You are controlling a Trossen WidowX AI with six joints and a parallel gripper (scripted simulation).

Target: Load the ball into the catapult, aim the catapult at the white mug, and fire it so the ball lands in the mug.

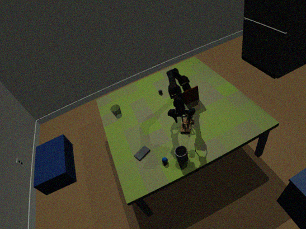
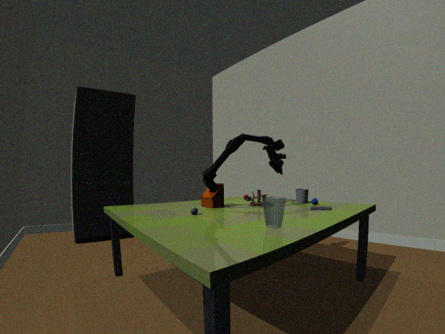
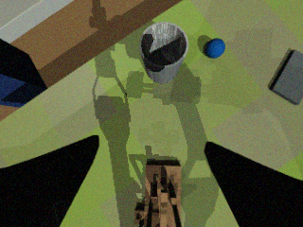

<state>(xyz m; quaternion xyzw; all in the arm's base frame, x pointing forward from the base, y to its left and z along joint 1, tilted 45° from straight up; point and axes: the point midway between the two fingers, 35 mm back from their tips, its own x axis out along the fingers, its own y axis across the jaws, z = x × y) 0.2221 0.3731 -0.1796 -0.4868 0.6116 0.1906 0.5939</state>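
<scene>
Right now my gripper tip is 220 mm to the left of the red ball, 150 mm above it and 120 mm past it. The rest, counted from my gripper tip: mug 190 mm below, 130 mm to the left, 100 mm ahead; then wooden catapult 160 mm to the right, 160 mm below, 100 mm behind; then blue ball 220 mm ahead, 190 mm below, 100 mm to the left.
</scene>
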